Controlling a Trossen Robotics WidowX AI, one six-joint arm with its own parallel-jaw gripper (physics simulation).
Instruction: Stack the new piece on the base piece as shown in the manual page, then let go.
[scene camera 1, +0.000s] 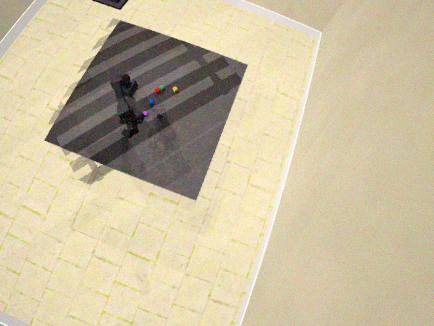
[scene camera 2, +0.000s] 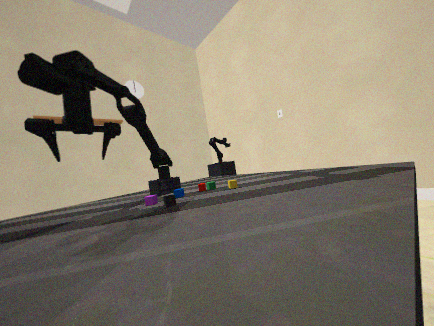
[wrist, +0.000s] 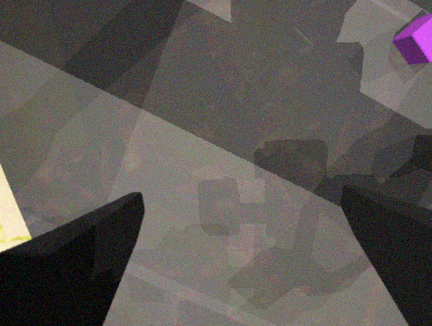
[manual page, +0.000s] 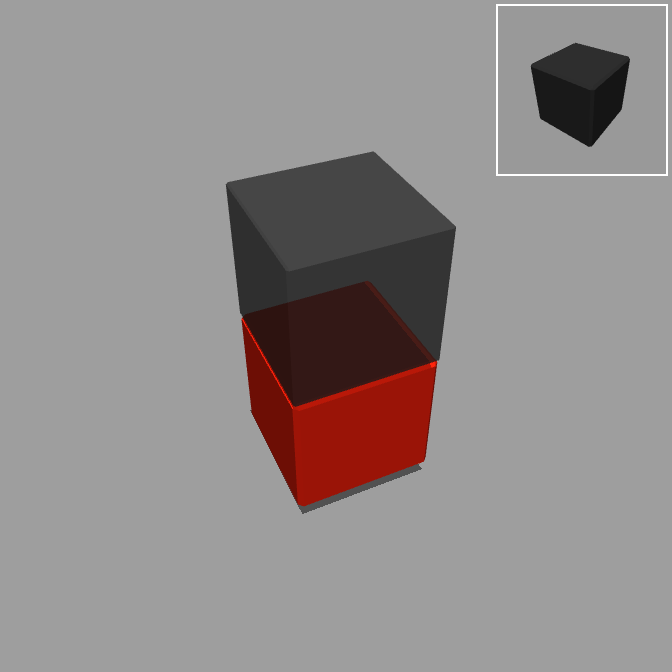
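Seen in the pictures: gripper, fingertip midpoint: (scene camera 2: 82, 160) (wrist: 241, 198); arm's base, origin of the base link: (scene camera 1: 126, 84) (scene camera 2: 164, 178).
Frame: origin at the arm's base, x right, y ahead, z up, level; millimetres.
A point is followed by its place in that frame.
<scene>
Several small cubes lie on the dark table: purple (scene camera 1: 145, 113) @(z -44, x 149, y 235 mm) (scene camera 2: 151, 200) @(z -58, x 152, y 251 mm) (wrist: 414, 42) @(z -46, x 165, y 234 mm), blue (scene camera 1: 151, 102) @(z -47, x 43, y 232 mm) (scene camera 2: 179, 193) @(z -58, x 41, y 243 mm), black (scene camera 1: 160, 116) @(z -45, x 123, y 354 mm) (scene camera 2: 170, 200) @(z -57, x 126, y 357 mm), red (scene camera 1: 157, 90) @(z -44, x -74, y 226 mm) (scene camera 2: 202, 187) @(z -58, x -73, y 236 mm), green (scene camera 1: 162, 87) @(z -44, x -117, y 250 mm) (scene camera 2: 211, 185) @(z -56, x -107, y 257 mm) and yellow (scene camera 1: 175, 89) @(z -44, x -145, y 355 mm) (scene camera 2: 232, 184) @(z -58, x -140, y 360 mm). The red and green cubes lie close together. I cannot tell which are the new piece and the base piece. My gripper (scene camera 2: 81, 160) @(z 97, x 326, y 303 mm) (wrist: 241, 198) @(z 97, x 326, y 303 mm) is open and empty, high above the table. In the wrist view the purple cube is at the top right, beyond the right finger.
The dark table (scene camera 1: 200, 150) @(z -74, x 241, y 754 mm) (scene camera 2: 300, 260) @(z -74, x 169, y 785 mm) stands on a pale tiled floor (scene camera 1: 125, 240). My arm's base (scene camera 2: 164, 185) @(z -30, x 25, y 47 mm) stands behind the cubes. A second, smaller-looking arm on a dark block (scene camera 2: 221, 168) shows farther back in scene camera 2.
</scene>
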